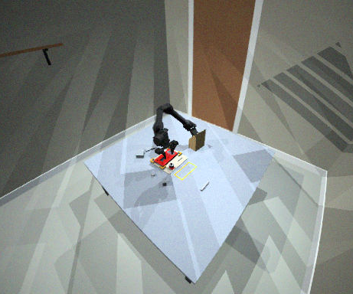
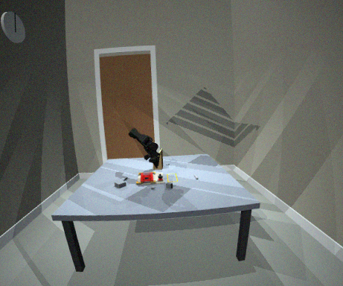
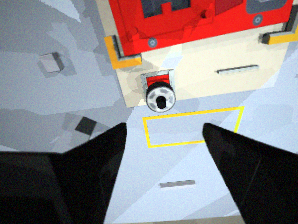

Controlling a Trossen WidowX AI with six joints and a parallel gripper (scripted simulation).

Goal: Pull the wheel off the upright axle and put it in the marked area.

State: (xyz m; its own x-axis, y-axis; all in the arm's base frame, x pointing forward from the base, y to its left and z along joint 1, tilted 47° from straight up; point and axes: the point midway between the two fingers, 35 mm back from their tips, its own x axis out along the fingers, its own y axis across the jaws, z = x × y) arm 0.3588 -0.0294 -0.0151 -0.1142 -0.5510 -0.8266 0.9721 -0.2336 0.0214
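The wheel lies 90 mm below my gripper tip and 20 mm to the left of it. Also, from my gripper tip: grey block: 310 mm to the right, 110 mm below, 50 mm ahead; then small grey cube: 150 mm ahead, 120 mm below, 50 mm to the right; then grey bar: 330 mm to the left, 120 mm below, 20 mm behind.
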